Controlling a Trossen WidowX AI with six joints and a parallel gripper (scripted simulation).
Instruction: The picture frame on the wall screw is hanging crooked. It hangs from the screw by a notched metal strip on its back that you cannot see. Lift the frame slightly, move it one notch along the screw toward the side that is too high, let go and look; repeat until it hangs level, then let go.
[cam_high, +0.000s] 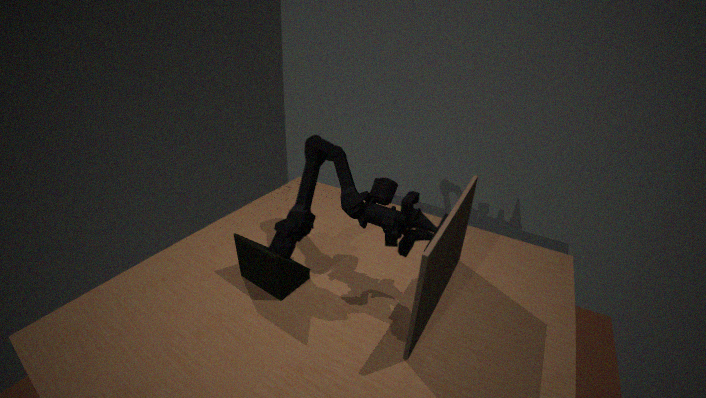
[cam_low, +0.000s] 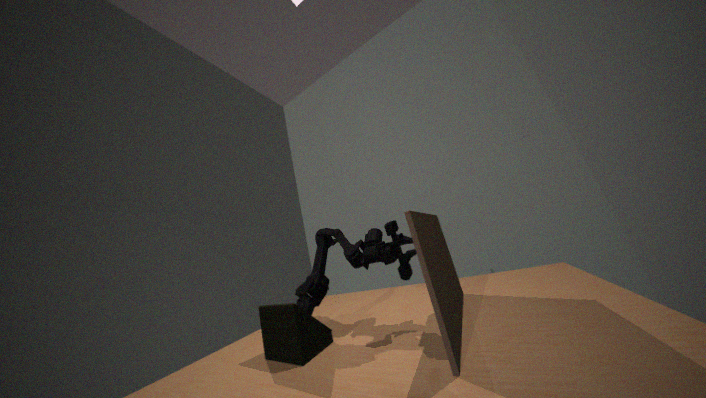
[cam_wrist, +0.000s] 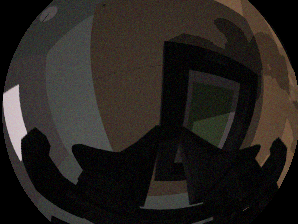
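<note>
Now: gripper tip 1 cm short of the picture frame, 1 cm to the right of it and 5 cm above it. From my gripper tip the other things lie so: wall panel 2 cm ahead, 1 cm to the left, 7 cm below.
</note>
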